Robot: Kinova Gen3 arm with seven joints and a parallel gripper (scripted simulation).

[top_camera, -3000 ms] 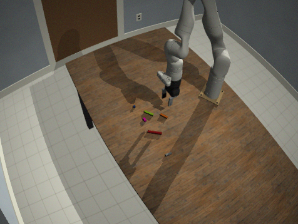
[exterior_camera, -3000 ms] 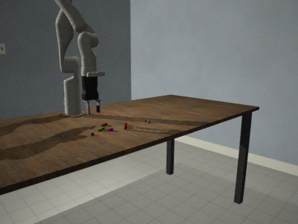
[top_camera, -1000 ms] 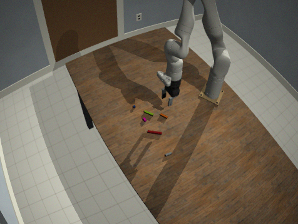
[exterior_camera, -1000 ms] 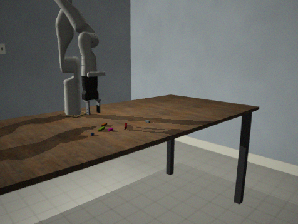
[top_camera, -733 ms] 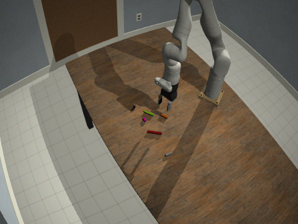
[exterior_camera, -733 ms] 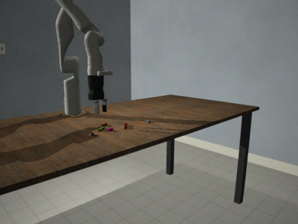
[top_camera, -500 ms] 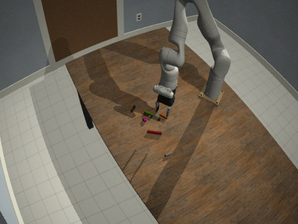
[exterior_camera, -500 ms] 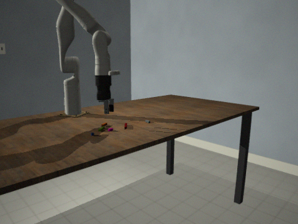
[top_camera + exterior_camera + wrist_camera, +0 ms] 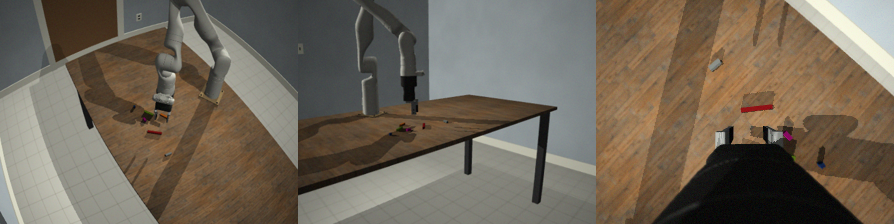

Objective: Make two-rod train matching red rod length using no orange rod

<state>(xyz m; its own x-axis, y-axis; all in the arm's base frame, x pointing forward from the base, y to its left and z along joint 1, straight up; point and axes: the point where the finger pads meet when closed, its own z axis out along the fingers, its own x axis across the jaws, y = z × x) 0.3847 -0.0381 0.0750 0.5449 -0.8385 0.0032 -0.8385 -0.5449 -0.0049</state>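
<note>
The magenta rod is 8 cm to the right of my hand, 8 cm below it and 3 cm ahead of it. The rest, counted from my hand: lime rod 10 cm to the right, 8 cm below, 1 cm behind; orange rod 8 cm below, 5 cm behind, 3 cm to the right; red rod 8 cm below, 5 cm ahead, 1 cm to the left.
</note>
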